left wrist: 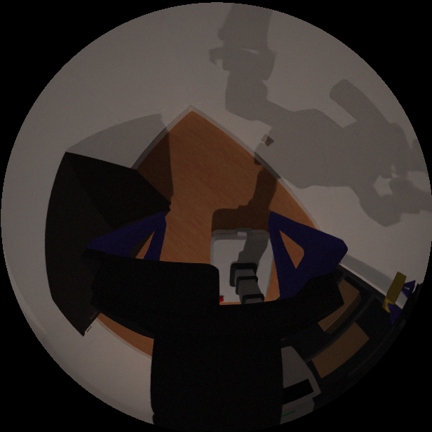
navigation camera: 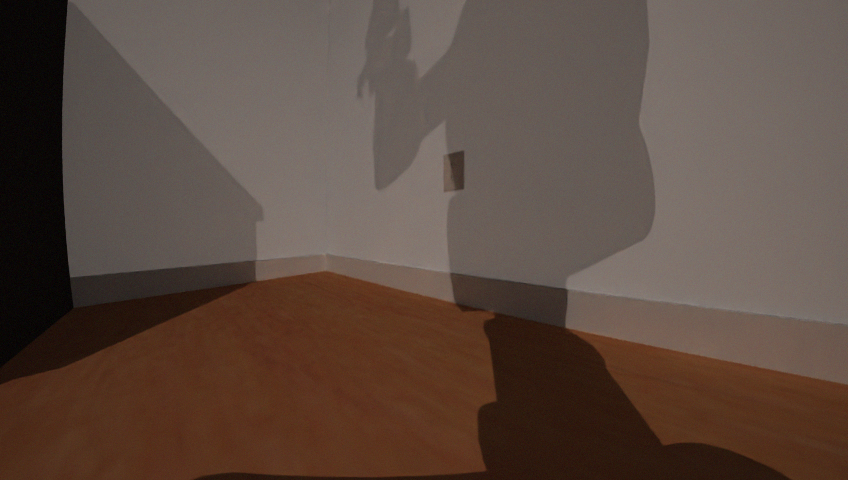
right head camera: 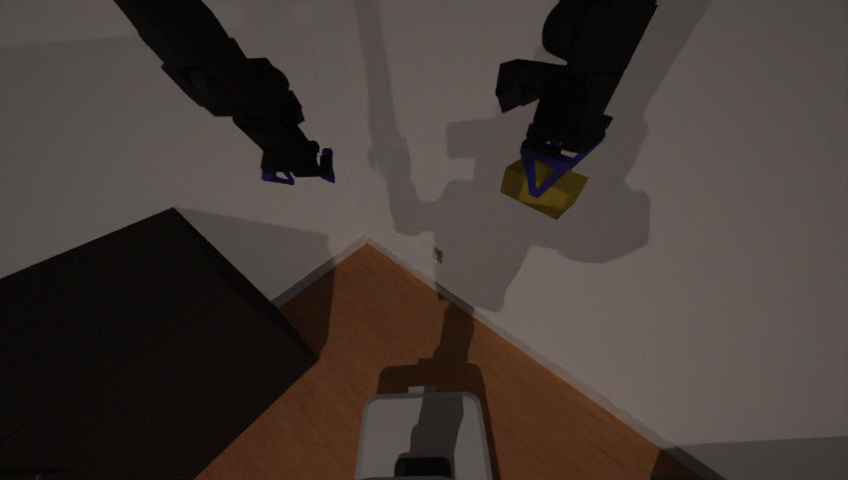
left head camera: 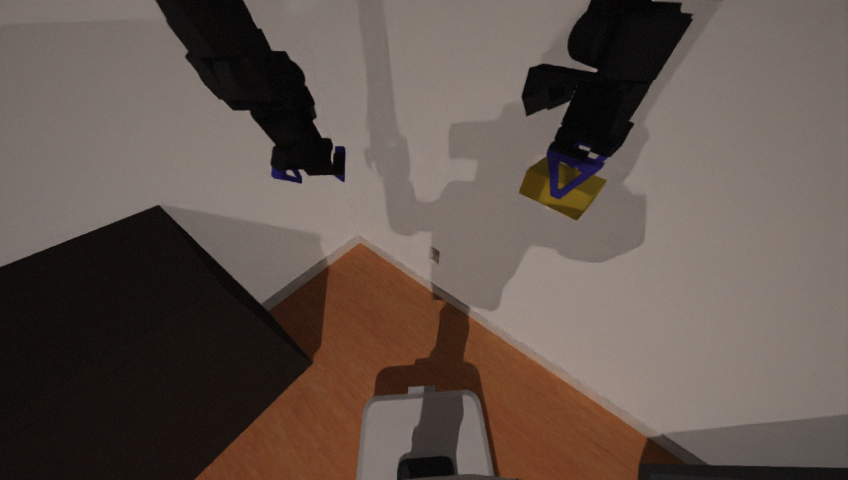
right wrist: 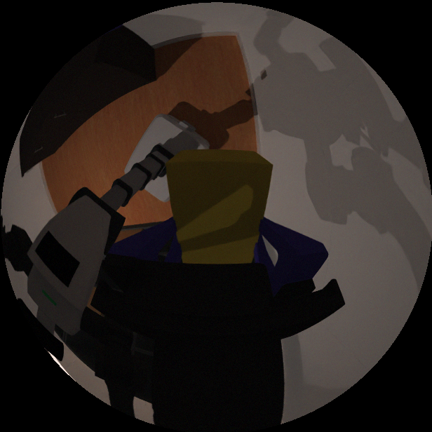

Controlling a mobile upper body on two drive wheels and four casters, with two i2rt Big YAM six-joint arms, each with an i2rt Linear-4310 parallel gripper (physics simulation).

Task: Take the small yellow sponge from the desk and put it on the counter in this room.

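Places are measured from the left arm's base along level axes (x ahead, y left, z up), in millimetres.
Pixels of known places: left gripper, fingertip midpoint: [right head camera: 313, 181] [left head camera: 322, 180]; right gripper, fingertip midpoint: [right head camera: 543, 187] [left head camera: 562, 189].
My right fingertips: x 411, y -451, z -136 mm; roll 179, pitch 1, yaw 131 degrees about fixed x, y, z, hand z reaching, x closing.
Behind a point stands the place of what it marks.
The yellow sponge [left head camera: 580, 204] {x 363, y -451, z -129 mm} [right head camera: 559, 204] {x 361, y -452, z -131 mm} [left wrist: 396, 286] [right wrist: 220, 195] is held in the air, with the wall behind it in both head views. My right gripper [left head camera: 562, 180] {x 411, y -451, z -136 mm} [right head camera: 540, 180] {x 411, y -451, z -136 mm} [right wrist: 217, 217] is shut on it; the sponge sticks out past the blue fingertips. My left gripper [left head camera: 321, 180] {x 589, y 0, z -220 mm} [right head camera: 313, 182] {x 589, y 0, z -220 mm} [left wrist: 216, 217] is open and empty, well to the left of the sponge in the head views. I cannot make out a desk or a counter for certain.
A large dark block-like piece of furniture [left head camera: 148, 309] [right head camera: 148, 309] [left wrist: 85, 220] [navigation camera: 29, 148] {x 750, y 632, z -1001 mm} stands at the left. Pale walls [left head camera: 714, 267] {x 424, y -1002, z -402 mm} [navigation camera: 743, 148] {x 624, y -773, z -1041 mm} meet in a corner ahead, above the orange floor [navigation camera: 267, 368] {x 667, y 27, z -1410 mm}. Brown boxes [left wrist: 340, 350] sit in dark shelving at the lower right of the left wrist view.
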